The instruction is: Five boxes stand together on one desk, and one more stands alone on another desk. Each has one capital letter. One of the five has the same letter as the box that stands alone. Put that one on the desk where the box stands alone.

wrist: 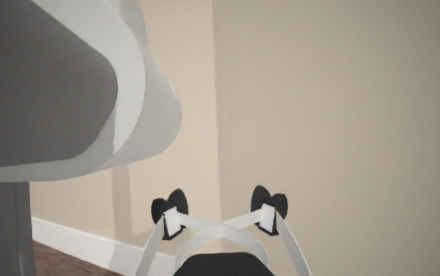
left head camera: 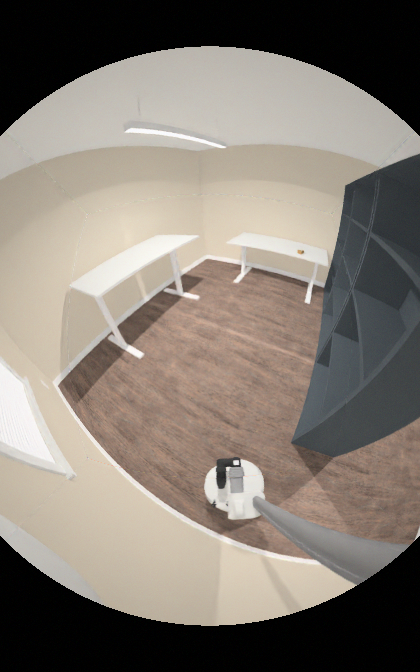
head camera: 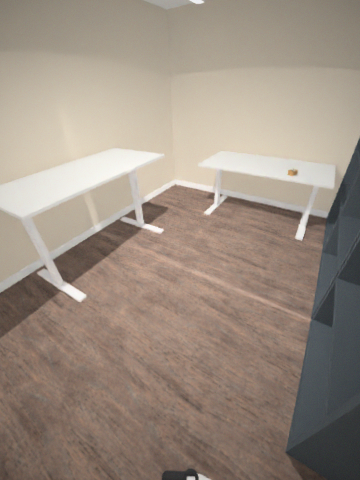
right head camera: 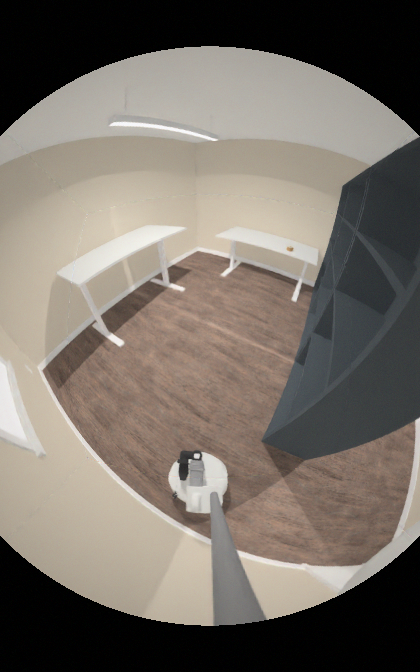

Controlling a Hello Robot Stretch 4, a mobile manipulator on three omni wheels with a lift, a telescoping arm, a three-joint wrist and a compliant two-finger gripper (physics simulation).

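Places are measured from the robot's base along level axes (x ahead, y left, z up), in centimetres.
Where they show: gripper, fingertip midpoint: (wrist: 219,202).
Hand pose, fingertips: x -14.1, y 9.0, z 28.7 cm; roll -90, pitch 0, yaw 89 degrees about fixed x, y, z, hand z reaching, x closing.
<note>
After its pixels a point has its place.
A small orange-brown box (head camera: 292,172) @(x 239.3, y -114.1, z 73.0 cm) (left head camera: 300,251) (right head camera: 290,248) stands alone on the far white desk (head camera: 250,163) @(x 285.8, y -80.3, z 69.2 cm) (left head camera: 270,243) (right head camera: 257,238), near its right end; its letter is too small to read. The group of five boxes does not show in these views. My gripper (wrist: 219,202) @(x -14.0, y 9.0, z 28.7 cm) is open, with its two fingertips wide apart and a bare wall behind them in the wrist view. It is far from the box and the desk.
Another white desk (head camera: 75,175) @(x 188.5, y 97.9, z 92.2 cm) (left head camera: 132,260) (right head camera: 120,250) stands along the left wall. A tall dark shelf unit (head camera: 325,430) @(x 29.5, y -51.1, z 47.7 cm) (left head camera: 380,425) (right head camera: 345,415) stands close on the right. A wall is close behind the robot's base (left head camera: 250,482) (right head camera: 215,475). Wooden floor lies between the desks and the base.
</note>
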